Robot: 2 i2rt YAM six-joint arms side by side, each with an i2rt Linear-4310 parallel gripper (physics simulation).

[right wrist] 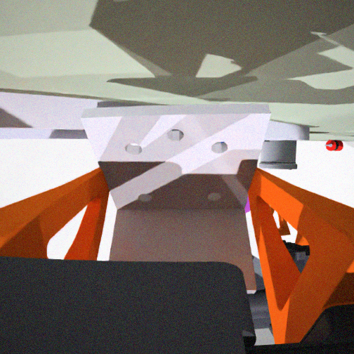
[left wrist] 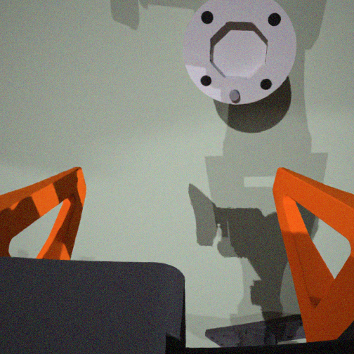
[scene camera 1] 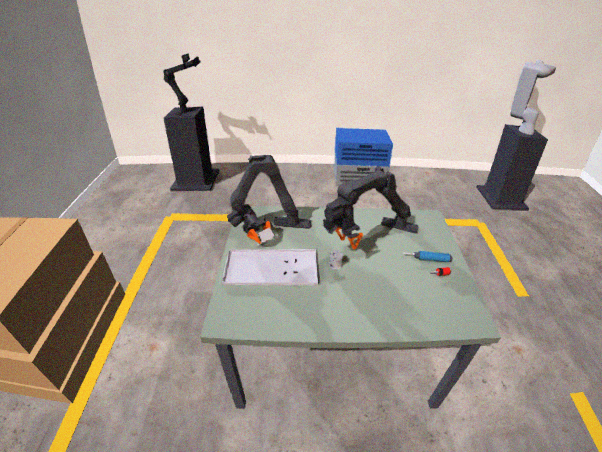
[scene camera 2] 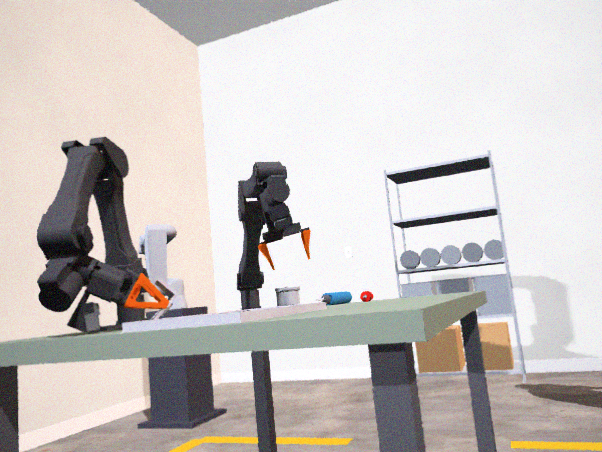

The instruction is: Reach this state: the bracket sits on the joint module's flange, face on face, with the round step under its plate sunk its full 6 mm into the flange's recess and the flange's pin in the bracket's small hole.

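The grey joint module stands upright on the table, right of the tray in scene camera 1. Its flange faces up in the left wrist view, with an open recess, several dark holes and a pin near the rim. My left gripper is open and empty, above and behind the module. My right gripper is shut on the pale angled bracket, tilted, behind the tray and apart from the module. The step under its plate cannot be made out.
A shallow white tray lies left of the module, with several small dark screws in its right part. A blue screwdriver and a small red tool lie at the table's right.
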